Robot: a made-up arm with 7 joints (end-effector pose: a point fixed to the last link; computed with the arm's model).
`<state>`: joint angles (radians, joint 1 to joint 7).
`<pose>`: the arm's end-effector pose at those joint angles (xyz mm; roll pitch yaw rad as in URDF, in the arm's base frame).
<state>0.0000 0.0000 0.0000 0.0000 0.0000 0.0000 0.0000</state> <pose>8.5 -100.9 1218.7 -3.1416 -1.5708 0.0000</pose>
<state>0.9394 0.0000 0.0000 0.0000 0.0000 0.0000 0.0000</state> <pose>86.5 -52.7 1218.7 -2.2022 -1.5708 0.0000</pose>
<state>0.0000 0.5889 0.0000 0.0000 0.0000 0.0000 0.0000</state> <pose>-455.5 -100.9 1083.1 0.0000 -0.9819 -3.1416</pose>
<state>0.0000 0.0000 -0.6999 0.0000 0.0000 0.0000 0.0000</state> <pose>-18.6 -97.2 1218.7 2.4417 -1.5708 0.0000</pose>
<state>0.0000 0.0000 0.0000 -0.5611 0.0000 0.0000 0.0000</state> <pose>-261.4 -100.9 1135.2 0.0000 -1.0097 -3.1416</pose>
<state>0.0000 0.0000 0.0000 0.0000 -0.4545 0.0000 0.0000</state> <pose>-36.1 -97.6 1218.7 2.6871 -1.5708 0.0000</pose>
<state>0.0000 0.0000 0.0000 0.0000 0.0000 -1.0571 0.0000</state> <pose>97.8 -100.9 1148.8 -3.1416 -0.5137 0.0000</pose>
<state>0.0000 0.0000 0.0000 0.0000 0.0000 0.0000 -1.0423</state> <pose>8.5 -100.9 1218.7 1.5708 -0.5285 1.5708</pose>
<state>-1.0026 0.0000 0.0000 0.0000 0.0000 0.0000 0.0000</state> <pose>-80.5 -61.5 1218.7 2.1390 -1.5708 0.0000</pose>
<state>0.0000 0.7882 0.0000 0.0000 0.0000 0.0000 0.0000</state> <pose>-584.5 -100.9 979.2 0.0000 -0.7826 -3.1416</pose>
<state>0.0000 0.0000 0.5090 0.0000 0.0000 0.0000 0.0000</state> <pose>26.4 -91.8 1218.7 -2.6326 -1.5708 0.0000</pose>
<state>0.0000 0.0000 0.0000 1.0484 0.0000 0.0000 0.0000</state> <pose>455.6 -100.9 971.8 -3.1416 -0.5224 0.0000</pose>
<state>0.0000 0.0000 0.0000 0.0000 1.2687 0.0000 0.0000</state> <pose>91.5 -17.5 1218.7 -1.8729 -1.5708 0.0000</pose>
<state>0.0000 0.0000 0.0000 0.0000 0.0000 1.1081 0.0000</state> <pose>-99.6 -100.9 1170.6 0.0000 -0.4627 -3.1416</pose>
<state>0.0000 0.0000 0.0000 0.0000 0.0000 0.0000 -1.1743</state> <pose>8.5 -100.9 1218.7 1.5708 -0.3965 1.5708</pose>
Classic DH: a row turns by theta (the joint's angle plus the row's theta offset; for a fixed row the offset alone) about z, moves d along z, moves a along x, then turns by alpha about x. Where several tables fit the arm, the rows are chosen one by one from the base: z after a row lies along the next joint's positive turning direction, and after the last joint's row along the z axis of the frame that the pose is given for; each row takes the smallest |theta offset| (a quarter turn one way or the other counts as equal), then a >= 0, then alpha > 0; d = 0 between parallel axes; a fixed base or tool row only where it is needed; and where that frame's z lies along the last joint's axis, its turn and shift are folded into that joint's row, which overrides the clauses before.
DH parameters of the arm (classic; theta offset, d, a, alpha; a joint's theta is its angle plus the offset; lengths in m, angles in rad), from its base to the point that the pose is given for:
joint 1: 0 0.3859 0 1.5708
joint 2: 0 0.062 0 -1.5708
joint 3: 0 0.3227 0.0185 -1.5708
joint 4: 0 0.0592 -0.0252 1.5708
joint 5: 0 0.3987 0 1.5708
joint 6: 1.5708 0.0981 0.1114 1.5708
joint 7: 0 0.0152 0 0

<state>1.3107 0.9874 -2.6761 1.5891 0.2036 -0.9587 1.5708</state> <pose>140.3 -471.2 153.7 1.1494 0.4955 2.9630</pose>
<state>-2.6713 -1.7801 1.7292 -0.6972 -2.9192 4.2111 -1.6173</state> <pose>-614.7 111.1 368.4 -0.2831 1.2290 -1.0650</pose>
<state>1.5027 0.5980 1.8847 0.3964 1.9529 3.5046 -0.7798</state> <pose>-105.5 -453.7 759.5 -1.5201 0.0894 0.3963</pose>
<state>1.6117 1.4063 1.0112 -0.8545 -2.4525 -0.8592 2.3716</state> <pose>411.7 -528.7 178.6 1.1404 0.6613 2.8898</pose>
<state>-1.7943 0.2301 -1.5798 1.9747 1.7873 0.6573 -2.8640</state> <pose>-494.0 102.8 441.2 1.4258 -0.8672 -0.8050</pose>
